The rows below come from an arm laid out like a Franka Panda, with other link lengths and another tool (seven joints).
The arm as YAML. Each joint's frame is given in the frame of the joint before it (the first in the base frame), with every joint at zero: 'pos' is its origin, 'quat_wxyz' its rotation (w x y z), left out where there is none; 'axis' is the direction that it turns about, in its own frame. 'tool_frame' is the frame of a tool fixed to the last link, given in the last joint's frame.
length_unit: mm
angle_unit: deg
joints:
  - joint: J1
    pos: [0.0, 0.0, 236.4]
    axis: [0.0, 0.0, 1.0]
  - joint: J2
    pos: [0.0, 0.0, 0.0]
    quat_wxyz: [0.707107, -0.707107, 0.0, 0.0]
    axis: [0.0, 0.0, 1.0]
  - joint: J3
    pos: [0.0, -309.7, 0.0]
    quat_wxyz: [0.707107, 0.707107, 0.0, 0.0]
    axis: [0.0, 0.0, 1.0]
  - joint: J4
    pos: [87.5, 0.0, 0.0]
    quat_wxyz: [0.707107, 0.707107, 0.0, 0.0]
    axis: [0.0, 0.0, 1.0]
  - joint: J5
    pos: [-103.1, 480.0, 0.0]
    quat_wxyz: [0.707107, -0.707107, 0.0, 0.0]
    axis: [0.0, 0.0, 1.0]
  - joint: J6
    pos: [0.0, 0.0, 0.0]
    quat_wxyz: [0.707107, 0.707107, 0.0, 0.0]
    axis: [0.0, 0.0, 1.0]
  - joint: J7
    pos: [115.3, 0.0, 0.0]
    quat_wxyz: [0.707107, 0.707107, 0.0, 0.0]
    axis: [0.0, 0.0, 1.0]
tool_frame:
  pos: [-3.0, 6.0, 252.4]
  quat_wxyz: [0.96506, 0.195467, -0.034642, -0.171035]
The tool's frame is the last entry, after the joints.
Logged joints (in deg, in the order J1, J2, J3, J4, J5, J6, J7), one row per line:
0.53, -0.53, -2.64, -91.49, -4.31, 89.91, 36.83
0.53, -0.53, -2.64, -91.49, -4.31, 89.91, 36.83
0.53, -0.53, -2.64, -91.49, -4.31, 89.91, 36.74
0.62, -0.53, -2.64, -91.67, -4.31, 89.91, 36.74
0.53, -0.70, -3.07, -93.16, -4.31, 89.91, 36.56
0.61, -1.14, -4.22, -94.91, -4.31, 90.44, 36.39
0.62, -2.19, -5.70, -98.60, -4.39, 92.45, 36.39
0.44, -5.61, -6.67, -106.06, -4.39, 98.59, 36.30
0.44, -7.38, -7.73, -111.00, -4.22, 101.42, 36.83
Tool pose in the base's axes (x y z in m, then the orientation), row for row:
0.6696, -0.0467, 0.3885, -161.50, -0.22, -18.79
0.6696, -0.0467, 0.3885, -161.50, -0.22, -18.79
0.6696, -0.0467, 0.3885, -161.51, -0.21, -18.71
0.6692, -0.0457, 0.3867, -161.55, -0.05, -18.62
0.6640, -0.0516, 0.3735, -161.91, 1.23, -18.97
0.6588, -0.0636, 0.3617, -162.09, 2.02, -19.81
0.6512, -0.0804, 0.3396, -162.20, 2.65, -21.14
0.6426, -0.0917, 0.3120, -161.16, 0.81, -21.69
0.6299, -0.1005, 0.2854, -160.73, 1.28, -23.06
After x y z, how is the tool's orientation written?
As angles about the fixed x, y, z axes (roll, pitch, yaw), in degrees.
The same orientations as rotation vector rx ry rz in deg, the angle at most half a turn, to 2 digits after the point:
-159.56, 26.35, -4.61
-159.56, 26.35, -4.61
-159.58, 26.24, -4.57
-159.62, 26.16, -4.32
-159.68, 26.96, -2.53
-159.51, 28.31, -1.58
-159.16, 30.30, -0.97
-158.38, 30.53, -3.92
-157.52, 32.44, -3.70

